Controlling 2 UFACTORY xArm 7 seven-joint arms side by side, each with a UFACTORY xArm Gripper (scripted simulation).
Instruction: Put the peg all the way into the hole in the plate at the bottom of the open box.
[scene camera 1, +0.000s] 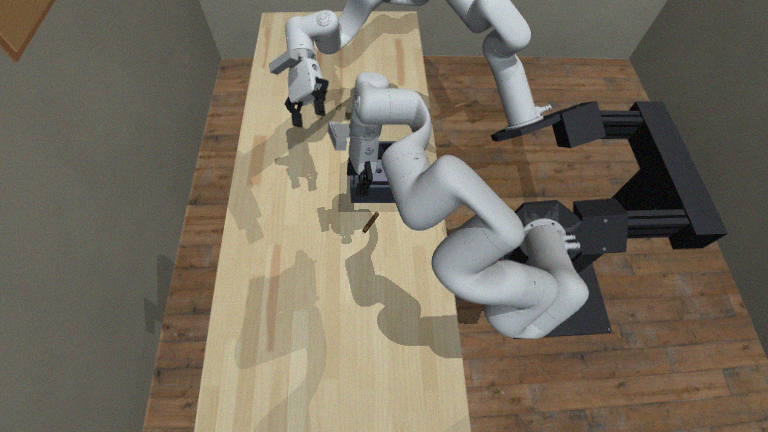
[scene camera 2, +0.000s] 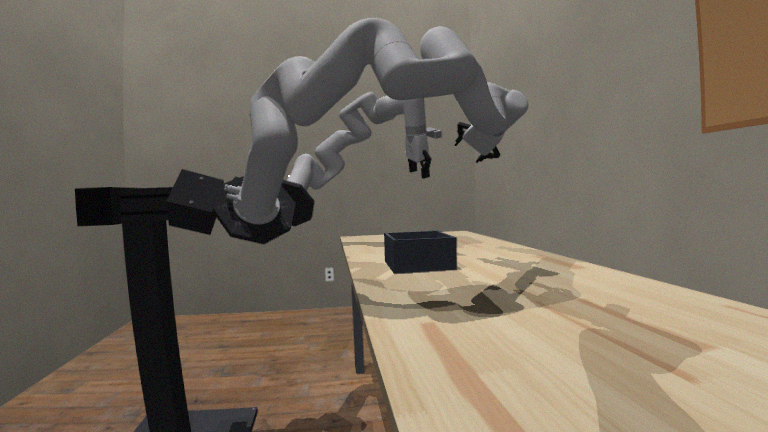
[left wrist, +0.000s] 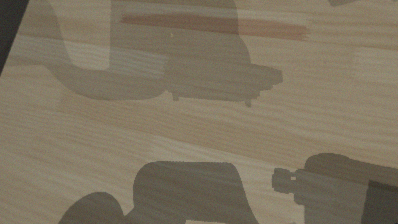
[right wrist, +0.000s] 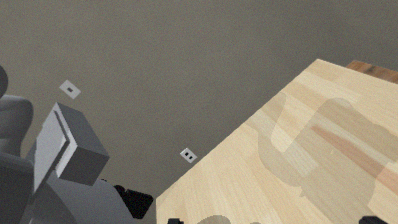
Labels:
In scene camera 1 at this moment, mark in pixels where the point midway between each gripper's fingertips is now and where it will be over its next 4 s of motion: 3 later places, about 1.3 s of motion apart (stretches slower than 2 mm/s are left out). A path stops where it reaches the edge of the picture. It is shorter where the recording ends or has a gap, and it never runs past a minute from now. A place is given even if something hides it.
The left gripper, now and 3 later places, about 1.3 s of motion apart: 357, 185; 354, 192; 371, 209; 411, 242
The right gripper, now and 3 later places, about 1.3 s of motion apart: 308, 120; 352, 185; 367, 209; 369, 210

